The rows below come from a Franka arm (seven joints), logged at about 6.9 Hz.
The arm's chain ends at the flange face. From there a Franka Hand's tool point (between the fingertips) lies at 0.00 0.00 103.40 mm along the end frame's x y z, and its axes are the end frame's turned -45 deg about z.
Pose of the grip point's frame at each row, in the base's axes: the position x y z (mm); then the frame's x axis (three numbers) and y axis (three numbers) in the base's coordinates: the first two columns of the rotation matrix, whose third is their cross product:
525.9 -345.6 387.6 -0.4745 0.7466 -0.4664 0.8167 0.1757 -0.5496
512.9 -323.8 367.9 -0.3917 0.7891 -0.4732 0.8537 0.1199 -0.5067
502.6 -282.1 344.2 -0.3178 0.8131 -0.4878 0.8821 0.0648 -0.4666
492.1 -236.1 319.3 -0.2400 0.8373 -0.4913 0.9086 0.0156 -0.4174
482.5 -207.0 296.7 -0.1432 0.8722 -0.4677 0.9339 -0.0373 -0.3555
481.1 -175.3 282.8 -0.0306 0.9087 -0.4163 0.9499 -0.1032 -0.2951
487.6 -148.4 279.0 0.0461 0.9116 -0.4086 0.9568 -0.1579 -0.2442
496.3 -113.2 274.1 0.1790 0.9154 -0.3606 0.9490 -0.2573 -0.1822
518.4 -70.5 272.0 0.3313 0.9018 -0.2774 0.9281 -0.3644 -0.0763
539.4 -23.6 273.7 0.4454 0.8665 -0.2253 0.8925 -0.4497 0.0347
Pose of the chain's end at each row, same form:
559.9 -279.2 459.3 0.2420 0.6522 -0.7184 0.9130 -0.4037 -0.0588
548.4 -261.5 442.4 0.3267 0.6428 -0.6929 0.8806 -0.4732 -0.0237
538.6 -222.3 420.5 0.3990 0.6208 -0.6749 0.8485 -0.5291 0.0150
527.4 -179.6 398.4 0.4728 0.6031 -0.6425 0.8122 -0.5810 0.0523
516.4 -156.6 380.4 0.5591 0.5904 -0.5821 0.7616 -0.6431 0.0793
513.3 -133.5 371.7 0.6500 0.5696 -0.5030 0.6933 -0.7155 0.0857
517.3 -109.1 369.9 0.7092 0.5329 -0.4616 0.6440 -0.7563 0.1162
523.1 -81.2 368.7 0.7976 0.4653 -0.3838 0.5445 -0.8292 0.1261
536.0 -46.5 371.0 0.8905 0.3800 -0.2501 0.4220 -0.8953 0.1422
546.8 -1.2 374.4 0.9460 0.2947 -0.1348 0.3161 -0.9307 0.1838

